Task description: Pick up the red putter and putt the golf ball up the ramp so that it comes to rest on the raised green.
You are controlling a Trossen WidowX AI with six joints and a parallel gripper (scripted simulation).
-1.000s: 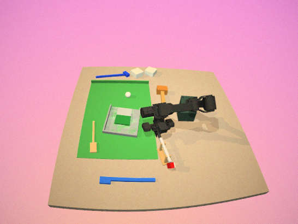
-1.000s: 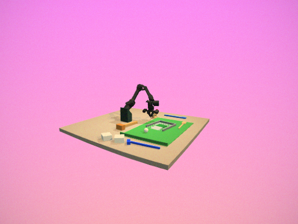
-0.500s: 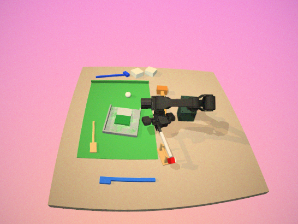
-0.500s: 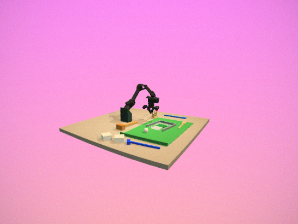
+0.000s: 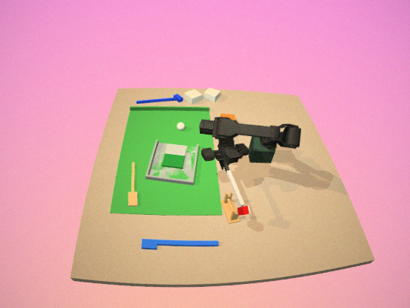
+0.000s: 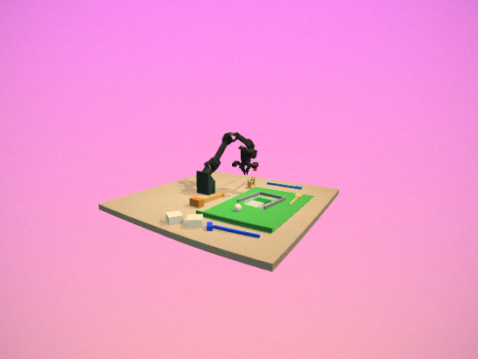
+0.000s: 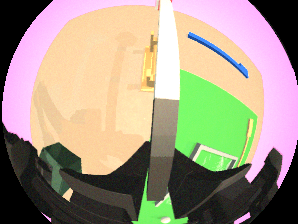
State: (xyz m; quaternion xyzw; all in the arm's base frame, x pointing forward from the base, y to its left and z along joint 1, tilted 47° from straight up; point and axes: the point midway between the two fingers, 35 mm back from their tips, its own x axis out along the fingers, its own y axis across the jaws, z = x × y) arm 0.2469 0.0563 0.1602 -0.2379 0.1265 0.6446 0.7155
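Right now the red putter is 10 mm behind my gripper tip, 110 mm to the left of it and 30 mm above it. The rest, counted from my gripper tip: white golf ball 130 mm ahead, 420 mm to the right, 100 mm below.
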